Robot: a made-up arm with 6 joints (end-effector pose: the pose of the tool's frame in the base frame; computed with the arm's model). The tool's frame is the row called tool.
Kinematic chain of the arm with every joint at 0, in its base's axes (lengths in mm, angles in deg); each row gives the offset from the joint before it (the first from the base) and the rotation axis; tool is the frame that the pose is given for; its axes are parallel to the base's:
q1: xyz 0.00 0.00 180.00 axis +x
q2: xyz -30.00 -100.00 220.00 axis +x
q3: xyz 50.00 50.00 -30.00 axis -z
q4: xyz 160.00 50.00 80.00 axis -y
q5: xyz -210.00 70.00 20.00 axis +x
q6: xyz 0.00 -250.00 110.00 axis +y
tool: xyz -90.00 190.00 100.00
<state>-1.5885 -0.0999 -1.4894 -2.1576 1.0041 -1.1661</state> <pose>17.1 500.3 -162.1 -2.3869 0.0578 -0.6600</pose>
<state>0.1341 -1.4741 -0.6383 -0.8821 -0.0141 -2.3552</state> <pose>-0.1 106.3 327.5 -0.9076 -0.1640 1.4974</pose>
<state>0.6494 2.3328 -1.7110 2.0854 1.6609 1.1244</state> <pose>86.3 -552.3 408.2 2.7509 0.4072 2.7535</pose>
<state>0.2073 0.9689 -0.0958 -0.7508 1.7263 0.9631</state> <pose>7.2 -273.8 363.6 2.8740 -0.7421 0.9574</pose>
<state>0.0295 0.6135 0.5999 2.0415 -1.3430 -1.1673</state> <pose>306.2 118.6 199.4 2.8690 -0.8804 1.2413</pose>
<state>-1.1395 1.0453 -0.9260 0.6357 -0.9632 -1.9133</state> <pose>-102.4 170.7 300.6 -2.2978 -0.2350 3.1255</pose>
